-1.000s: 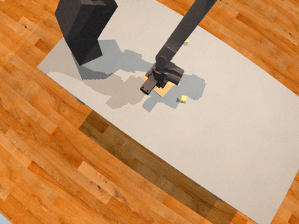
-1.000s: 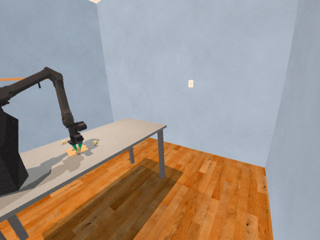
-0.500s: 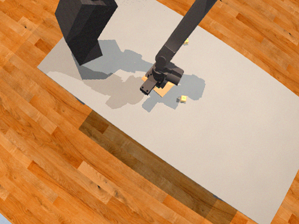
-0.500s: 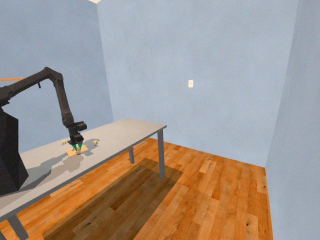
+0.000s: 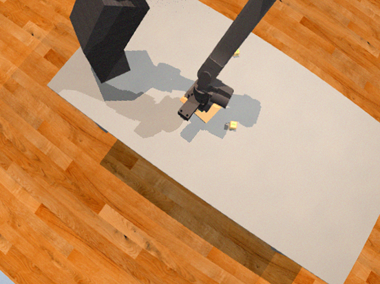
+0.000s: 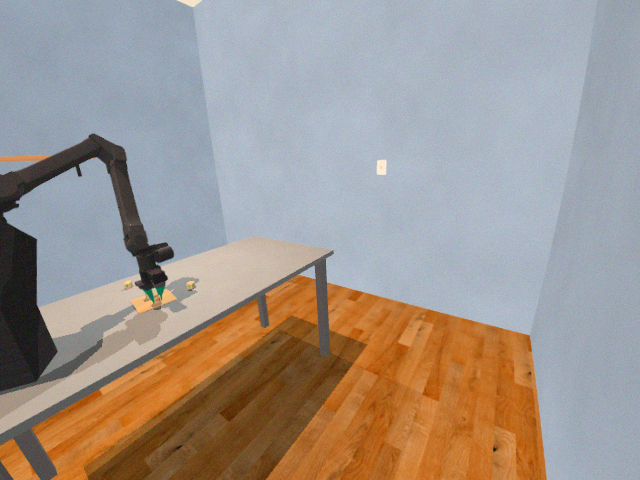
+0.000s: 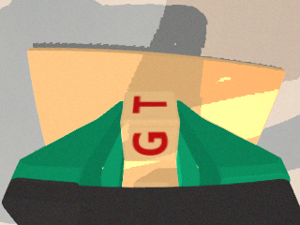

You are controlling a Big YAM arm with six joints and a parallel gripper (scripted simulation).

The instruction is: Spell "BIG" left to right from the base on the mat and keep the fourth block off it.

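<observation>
The mat lies 1 cm behind my hand, 4 cm to the left of it and 2 cm below it. Round my hand: block 8 cm behind, 28 cm to the left, 1 cm below.
</observation>
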